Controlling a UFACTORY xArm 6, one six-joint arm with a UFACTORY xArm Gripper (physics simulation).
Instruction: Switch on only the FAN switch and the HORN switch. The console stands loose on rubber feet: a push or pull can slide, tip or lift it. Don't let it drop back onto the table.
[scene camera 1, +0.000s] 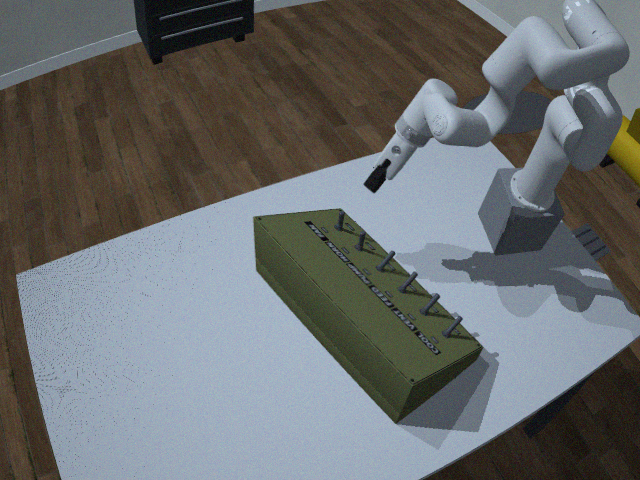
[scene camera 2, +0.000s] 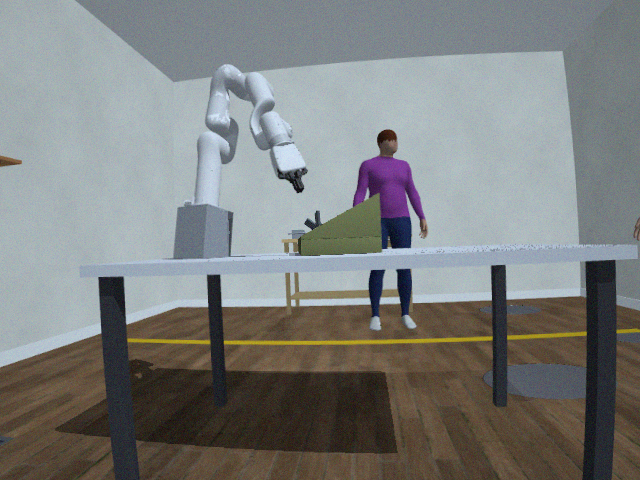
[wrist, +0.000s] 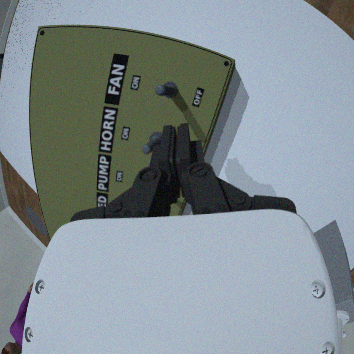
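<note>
An olive console (scene camera 1: 400, 345) is here in my sight; scene camera 2 gives me the console (scene camera 2: 358, 230) as well, and so does the wrist view, with the console (wrist: 99, 96) visible there. My own gripper (scene camera 1: 370, 187) is visible to me too. I also find the gripper (scene camera 2: 300, 191) in that other scene view, and the wrist view shows me the gripper (wrist: 178, 142).
</note>
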